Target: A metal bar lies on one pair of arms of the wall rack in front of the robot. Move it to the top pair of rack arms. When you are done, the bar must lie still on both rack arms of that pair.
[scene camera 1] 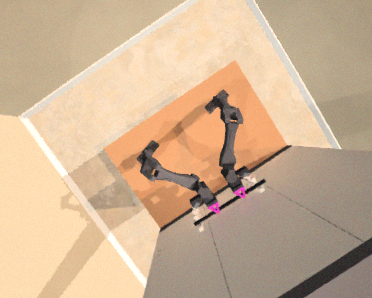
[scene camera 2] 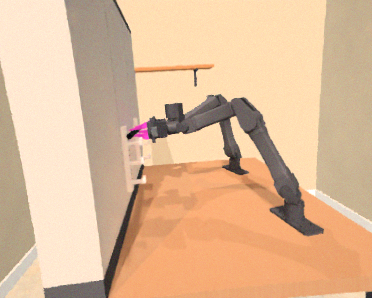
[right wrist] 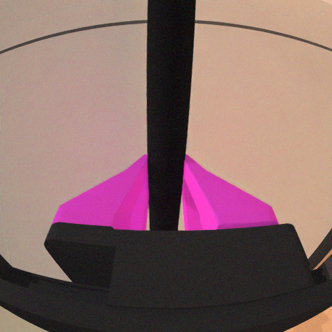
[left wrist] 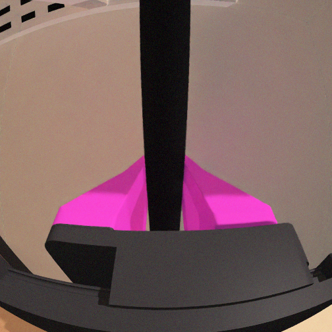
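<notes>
The black metal bar (scene camera 1: 228,201) (scene camera 2: 132,134) (left wrist: 165,100) (right wrist: 170,100) is level with the upper part of the pale wall rack (scene camera 2: 128,172), close to its top arms. Whether it touches them is too small to tell. My left gripper (scene camera 1: 240,193) (left wrist: 164,163) is shut on the bar, towards its right end in scene camera 1. My right gripper (scene camera 1: 215,208) (right wrist: 165,163) is shut on it, towards its left end. Bar ends reach past both grippers to the rack's two sides. The magenta fingers partly hide the bar in scene camera 2.
The grey wall panel (scene camera 1: 300,210) (scene camera 2: 92,125) stands directly behind the rack. Lower rack arms (scene camera 2: 139,180) stick out below the bar. An orange shelf (scene camera 2: 175,67) is on the far wall. Both arms stand on the orange table (scene camera 1: 255,110) (scene camera 2: 200,255).
</notes>
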